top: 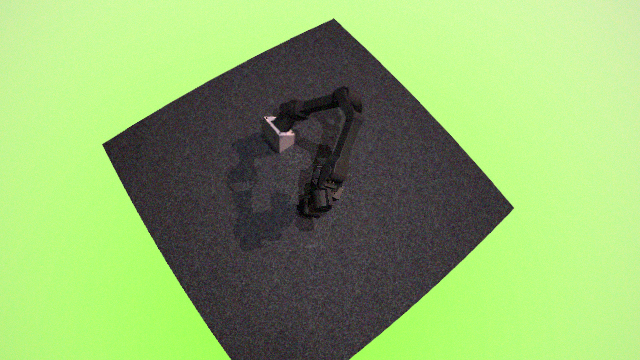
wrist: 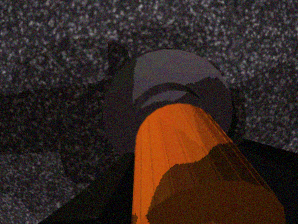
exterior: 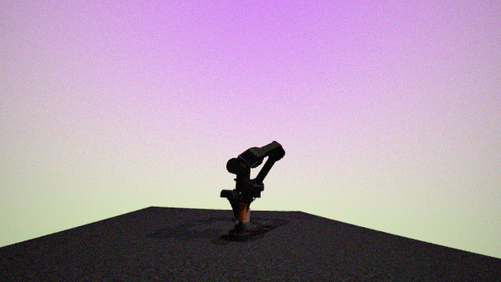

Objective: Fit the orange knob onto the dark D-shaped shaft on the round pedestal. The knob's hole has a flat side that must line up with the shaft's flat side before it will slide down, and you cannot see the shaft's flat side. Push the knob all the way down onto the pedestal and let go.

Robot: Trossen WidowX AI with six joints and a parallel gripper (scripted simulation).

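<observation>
Now: gripper tip 20 mm below the orange knob. Round my gripper tip: round pedestal: 40 mm below.
</observation>
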